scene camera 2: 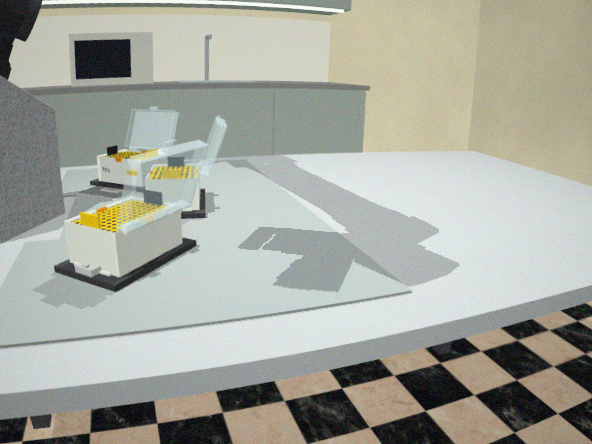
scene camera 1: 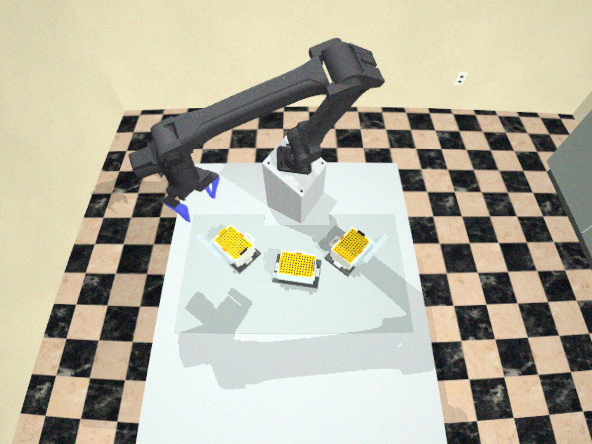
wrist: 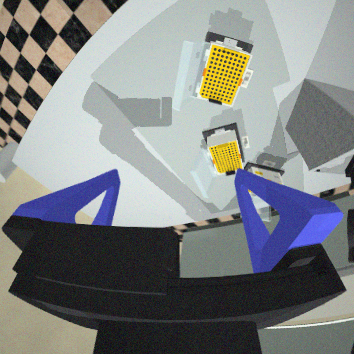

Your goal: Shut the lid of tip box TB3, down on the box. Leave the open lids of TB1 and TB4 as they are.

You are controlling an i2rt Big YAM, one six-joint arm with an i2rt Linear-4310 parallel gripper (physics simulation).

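Places are measured from the arm's base along level axes (x left, y back, z up), in centimetres.
Where they show: gripper, between the fingertips: point(scene camera 1: 200, 209) point(wrist: 176, 174); arm's base, origin of its link: point(scene camera 1: 293, 161).
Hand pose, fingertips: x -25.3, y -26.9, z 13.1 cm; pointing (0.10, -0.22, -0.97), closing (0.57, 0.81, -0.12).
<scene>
Each offset is from my fingertips to the top centre of the thing. Level surfaces: height alone.
TB3, the white tip box {dz -27.5, dx +3.5, dy +5.1 cm} point(scene camera 1: 232, 243) point(scene camera 2: 150, 247) point(wrist: 225, 75) with yellow tips, stands at the left in scene camera 1 and nearest in scene camera 2. Its clear lid {dz -19.6, dx -1.2, dy +0.4 cm} point(scene camera 1: 212, 247) point(scene camera 2: 172, 150) point(wrist: 183, 75) stands open on the outer side. The middle box {dz -27.5, dx +25.4, dy -4.0 cm} point(scene camera 1: 296, 265) point(wrist: 225, 156) has an open lid {dz -19.6, dx +24.1, dy -10.5 cm} point(scene camera 2: 216, 140) point(wrist: 200, 176). The right box {dz -28.3, dx +43.5, dy +3.3 cm} point(scene camera 1: 351, 246) point(wrist: 265, 172) has an open lid {dz -19.6, dx +49.2, dy -2.2 cm} point(scene camera 1: 375, 247) point(scene camera 2: 152, 127). I cannot read which is TB1 or TB4. My gripper point(scene camera 1: 201, 209) point(wrist: 176, 174) is open and empty, raised behind TB3 on the arm-base side.
The boxes stand on a pale mat {dz -35.0 cm} point(scene camera 1: 295, 315) point(scene camera 2: 225, 300) on the white table {dz -35.2 cm} point(scene camera 1: 290, 400) point(scene camera 2: 375, 200). The grey arm base point(scene camera 1: 287, 192) point(wrist: 320, 125) stands behind them. The arm's shadow falls across the mat and table front.
</scene>
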